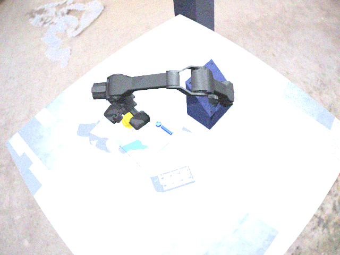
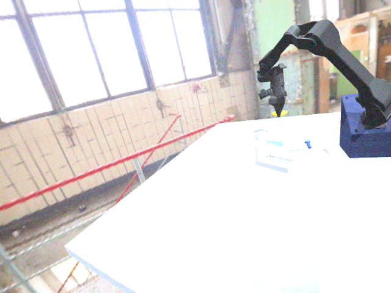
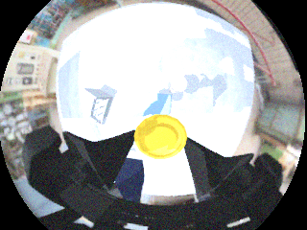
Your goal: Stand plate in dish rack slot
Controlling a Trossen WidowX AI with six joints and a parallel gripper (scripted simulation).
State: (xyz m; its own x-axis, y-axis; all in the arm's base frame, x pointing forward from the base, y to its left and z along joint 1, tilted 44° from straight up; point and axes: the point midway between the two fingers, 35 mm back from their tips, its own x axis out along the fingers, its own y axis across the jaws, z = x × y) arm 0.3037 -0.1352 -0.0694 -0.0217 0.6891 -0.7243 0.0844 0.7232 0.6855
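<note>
The dish rack lies 230 mm to the left of my gripper tip, 120 mm below it and 20 mm ahead of it. From my gripper tip the other things lie so: pale cup 120 mm below, 90 mm ahead, 50 mm to the right; yellow plate 10 mm above; blue spoon 140 mm below, 110 mm behind, 30 mm to the left.
</note>
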